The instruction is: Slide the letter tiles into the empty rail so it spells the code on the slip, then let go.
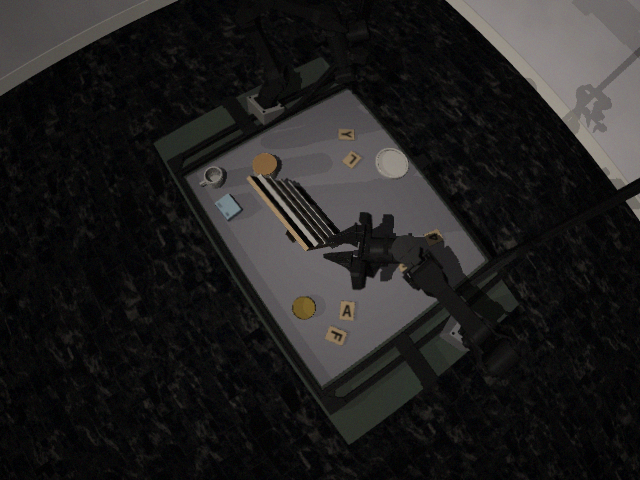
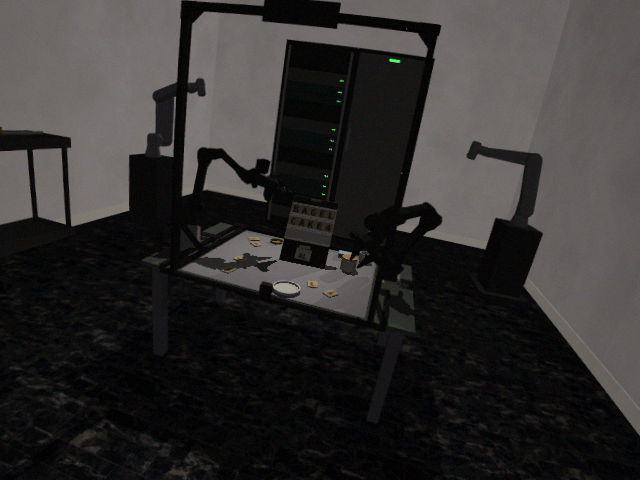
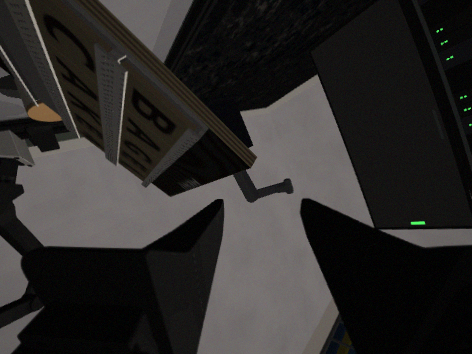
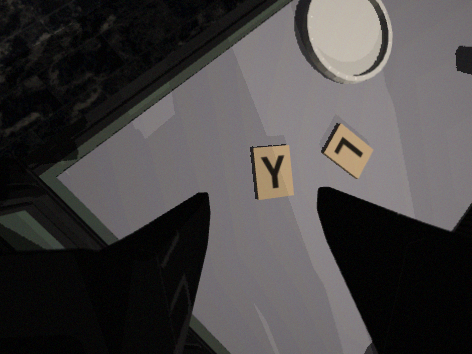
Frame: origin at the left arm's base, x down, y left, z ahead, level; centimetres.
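Seen in the pictures: left gripper, between the fingertips: (image 1: pixel 325 247) (image 2: pixel 289 190) (image 3: pixel 262 206); right gripper, between the fingertips: (image 1: pixel 350 86) (image 2: pixel 353 263) (image 4: pixel 262 200); left arm's base, origin of its link: (image 2: pixel 188 225); right arm's base, origin of its link: (image 1: pixel 265 102) (image 2: pixel 389 276) (image 3: pixel 2 160).
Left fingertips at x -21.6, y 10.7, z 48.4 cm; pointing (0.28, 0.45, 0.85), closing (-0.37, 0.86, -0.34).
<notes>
Pixels of each thing's top centre, then the offset from my left fingertips to it.
- slip, centre of its top: (image 2: pixel 303 249) dy -16.2, dx +26.1, dz +10.0 cm
- Y tile, centre of its top: (image 4: pixel 274 172) (image 1: pixel 346 134) (image 2: pixel 330 293) dy -48.9, dx +32.8, dz +20.1 cm
- L-like tile, centre of its top: (image 4: pixel 349 151) (image 1: pixel 351 159) (image 2: pixel 312 283) dy -41.2, dx +32.8, dz +12.9 cm
- F tile, centre of its top: (image 1: pixel 336 335) dy +11.8, dx +32.8, dz -15.7 cm
- partly covered tile, centre of its top: (image 1: pixel 433 237) dy -33.8, dx +32.8, dz -25.4 cm
- white plate, centre of its top: (image 4: pixel 352 30) (image 1: pixel 392 162) (image 2: pixel 286 286) dy -48.5, dx +31.7, dz +0.6 cm
- orange-topped can, centre of its top: (image 3: pixel 54 112) (image 1: pixel 264 163) (image 2: pixel 350 257) dy -19.4, dx +26.4, dz +33.9 cm
- mug, centre of its top: (image 1: pixel 210 176) dy -6.0, dx +27.7, dz +46.3 cm
- blue box, centre of its top: (image 1: pixel 227 206) dy -1.8, dx +30.7, dz +35.9 cm
- yellow round object, centre of its top: (image 1: pixel 303 307) dy +10.4, dx +32.0, dz -2.7 cm
The letter board (image 1: pixel 289 214) (image 2: pixel 309 237) (image 3: pixel 175 107) has rows reading BAGEL and CAKE4, with an empty rail below them. The slip (image 2: pixel 302 253) near its base seems to read AL. Loose on the table lie a Y tile (image 1: pixel 346 134) (image 2: pixel 330 293) (image 4: pixel 274 172), an L-like tile (image 1: pixel 352 159) (image 2: pixel 312 284) (image 4: pixel 348 150), an A tile (image 1: pixel 346 311), an F tile (image 1: pixel 336 335), a partly covered tile (image 1: pixel 434 237) and one mostly hidden. My left gripper (image 1: pixel 327 250) (image 3: pixel 262 206), half open and empty, is high beside the board's upper end. My right gripper (image 4: pixel 262 200), half open and empty, hangs above the Y tile.
A white plate (image 1: pixel 391 163) (image 2: pixel 286 288) (image 4: pixel 350 35) lies near the table edge. An orange-topped can (image 1: pixel 264 164) (image 2: pixel 349 264) stands by the board. A mug (image 1: pixel 212 176), a blue box (image 1: pixel 227 206) and a yellow round object (image 1: pixel 303 307) also stand around it.
</notes>
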